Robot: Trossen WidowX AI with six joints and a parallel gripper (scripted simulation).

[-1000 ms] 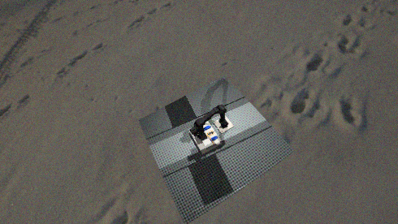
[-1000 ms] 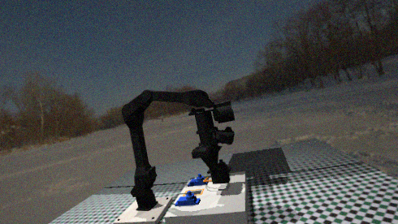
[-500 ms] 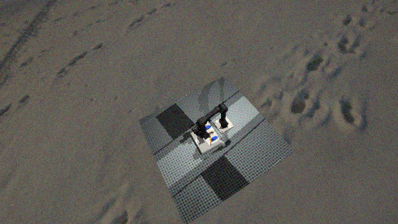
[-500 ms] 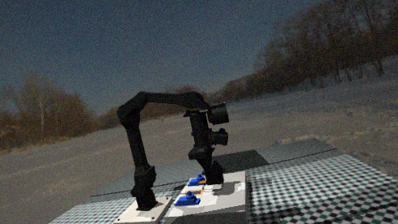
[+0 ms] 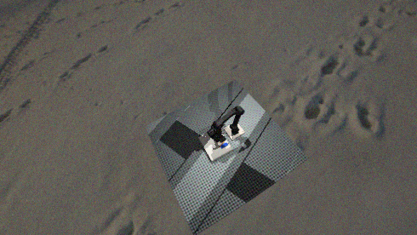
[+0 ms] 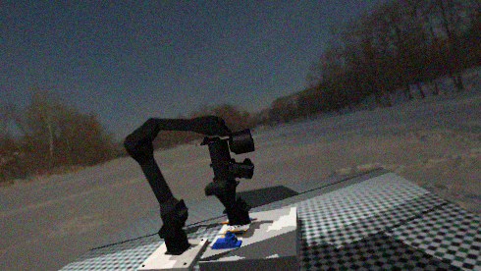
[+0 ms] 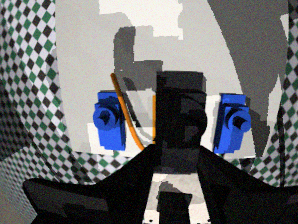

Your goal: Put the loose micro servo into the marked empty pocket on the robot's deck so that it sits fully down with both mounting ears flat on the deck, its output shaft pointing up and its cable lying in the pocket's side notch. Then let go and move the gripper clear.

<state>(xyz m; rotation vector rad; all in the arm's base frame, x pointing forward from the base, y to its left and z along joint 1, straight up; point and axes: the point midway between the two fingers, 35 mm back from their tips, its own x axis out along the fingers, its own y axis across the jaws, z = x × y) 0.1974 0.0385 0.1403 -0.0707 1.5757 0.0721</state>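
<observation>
Right now my gripper tip is 100 mm short of the white deck, 10 mm to the right of it and 100 mm above it.
</observation>
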